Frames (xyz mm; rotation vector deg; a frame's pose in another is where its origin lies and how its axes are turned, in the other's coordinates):
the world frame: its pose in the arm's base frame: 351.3 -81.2 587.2 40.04 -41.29 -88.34
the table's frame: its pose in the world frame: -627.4 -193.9 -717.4 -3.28 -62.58 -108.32
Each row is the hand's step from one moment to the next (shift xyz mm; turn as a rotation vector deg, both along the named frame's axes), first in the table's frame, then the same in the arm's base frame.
Working: the table's frame: its pose in the arm's base frame: 843.3 522.3 4.4 -10.11 24.29 134.72

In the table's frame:
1: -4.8 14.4 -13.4 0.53 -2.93 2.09
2: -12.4 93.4 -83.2 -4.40 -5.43 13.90
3: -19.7 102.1 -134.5 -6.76 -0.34 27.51
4: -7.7 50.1 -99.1 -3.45 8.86 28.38
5: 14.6 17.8 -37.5 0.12 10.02 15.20
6: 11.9 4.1 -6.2 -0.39 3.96 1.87
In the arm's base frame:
1: -6.4 -17.6 -7.7 1.62 3.07 1.09
2: -54.9 -100.7 -51.4 6.86 5.74 12.73
3: -55.3 -129.4 -95.4 4.99 5.54 27.33
4: -28.4 -73.8 -78.3 -3.75 1.72 29.64
5: -22.6 -15.9 -34.2 -7.07 -1.40 16.72
6: -11.4 2.7 -7.7 -2.45 -2.29 2.84

